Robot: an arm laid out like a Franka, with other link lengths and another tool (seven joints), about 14 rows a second.
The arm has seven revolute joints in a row. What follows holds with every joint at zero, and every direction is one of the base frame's. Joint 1 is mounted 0.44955 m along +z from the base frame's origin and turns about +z. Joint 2 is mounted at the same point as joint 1 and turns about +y. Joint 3 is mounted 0.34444 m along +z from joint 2 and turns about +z. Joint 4 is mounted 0.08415 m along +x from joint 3 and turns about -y. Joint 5 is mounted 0.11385 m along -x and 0.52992 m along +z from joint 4 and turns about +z. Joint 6 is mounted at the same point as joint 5 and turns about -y. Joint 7 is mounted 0.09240 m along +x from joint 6 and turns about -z. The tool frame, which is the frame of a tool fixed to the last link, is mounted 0.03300 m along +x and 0.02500 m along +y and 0.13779 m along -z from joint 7; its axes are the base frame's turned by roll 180.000, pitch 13.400 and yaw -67.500 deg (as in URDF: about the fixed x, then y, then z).
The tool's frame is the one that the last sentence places.
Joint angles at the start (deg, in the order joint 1, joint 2, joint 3, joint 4, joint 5, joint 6, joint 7):
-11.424 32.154 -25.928 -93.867 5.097 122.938 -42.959
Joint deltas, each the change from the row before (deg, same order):
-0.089 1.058 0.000 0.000 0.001 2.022 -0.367
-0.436 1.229 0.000 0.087 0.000 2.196 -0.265
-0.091 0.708 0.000 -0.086 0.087 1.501 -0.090
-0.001 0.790 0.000 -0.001 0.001 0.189 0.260
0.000 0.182 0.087 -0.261 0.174 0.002 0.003
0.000 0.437 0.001 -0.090 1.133 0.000 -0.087
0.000 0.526 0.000 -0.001 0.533 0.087 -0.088
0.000 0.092 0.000 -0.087 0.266 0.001 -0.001
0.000 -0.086 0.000 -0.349 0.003 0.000 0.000
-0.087 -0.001 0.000 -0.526 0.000 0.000 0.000
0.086 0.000 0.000 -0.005 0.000 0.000 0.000
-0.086 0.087 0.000 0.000 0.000 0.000 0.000
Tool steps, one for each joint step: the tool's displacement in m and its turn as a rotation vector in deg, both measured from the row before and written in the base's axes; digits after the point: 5 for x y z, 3 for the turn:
0.00175 -0.00302 -0.01121 -0.946 -0.514 0.603
-0.00058 -0.00757 -0.01237 -1.069 -0.560 0.223
0.00050 -0.00237 -0.00804 -0.634 -0.455 0.194
-0.00109 -0.00001 -0.01071 0.037 0.578 -0.223
-0.00141 0.00148 -0.00536 0.326 0.277 -0.101
-0.00065 0.00088 -0.00653 0.797 -0.128 -0.606
-0.00066 0.00044 -0.00697 0.368 0.159 -0.217
-0.00060 0.00027 -0.00203 0.215 0.009 -0.182
-0.00222 0.00042 -0.00226 0.168 0.196 -0.094
-0.00439 -0.00035 -0.00517 0.278 0.424 -0.225
0.00065 0.00108 -0.00005 0.003 0.004 0.085
-0.00092 -0.00102 -0.00120 0.018 0.085 -0.086

